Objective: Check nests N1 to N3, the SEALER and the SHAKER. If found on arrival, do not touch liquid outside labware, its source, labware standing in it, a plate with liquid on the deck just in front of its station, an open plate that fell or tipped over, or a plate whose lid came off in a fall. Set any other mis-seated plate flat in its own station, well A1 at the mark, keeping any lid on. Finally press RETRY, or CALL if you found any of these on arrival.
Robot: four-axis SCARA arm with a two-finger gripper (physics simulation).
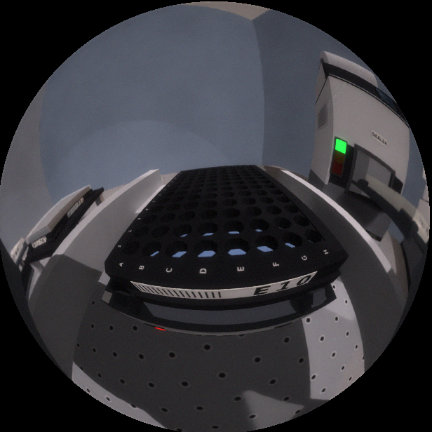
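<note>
A black well plate [220,270] labelled E10 is between the two long grey fingers of my gripper [219,176], which is shut on it. The plate looks level, with no lid on it. Row letters A to H run left to right along its near edge, so well A1 is at the near left corner. Pale blue patches show in its nearest wells; I cannot tell if they are liquid. A dark nest [200,317] shows just below the plate's near edge, with a red mark [160,329] at its front left. Whether the plate touches it is hidden. The SEALER [360,110] stands at the right.
The SEALER's green light [340,146] is lit, and a pale arm-like part [390,195] sticks out in front of it. A low device with a pale top [65,212] stands at the left beyond the finger. The perforated deck [240,372] lies below.
</note>
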